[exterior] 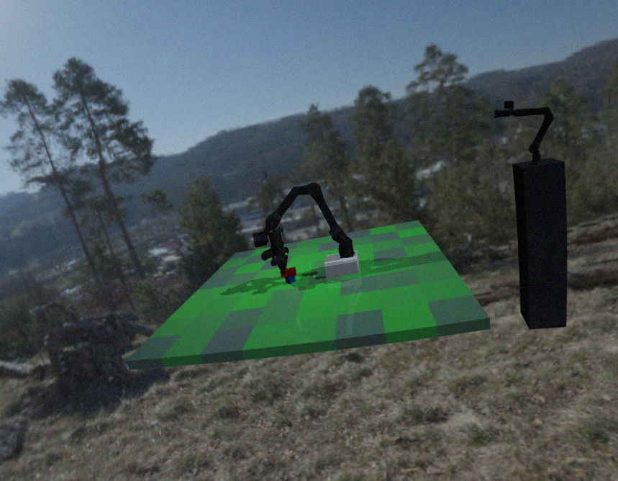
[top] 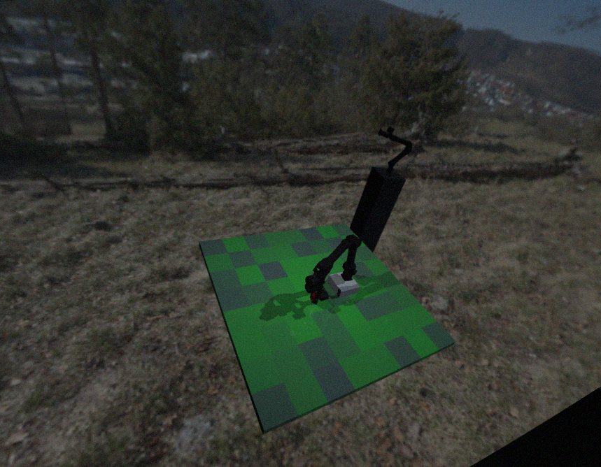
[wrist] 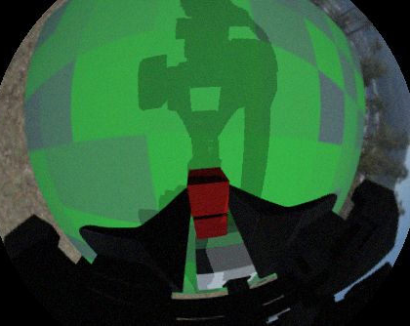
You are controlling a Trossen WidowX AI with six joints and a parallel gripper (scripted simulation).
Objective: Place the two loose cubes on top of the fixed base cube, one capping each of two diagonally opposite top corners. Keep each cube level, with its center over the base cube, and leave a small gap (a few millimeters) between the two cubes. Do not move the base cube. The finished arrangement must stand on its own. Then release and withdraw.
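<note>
The red cube is right at my gripper tip. Round my gripper tip: blue cube (40 mm below, 20 mm behind).
</note>
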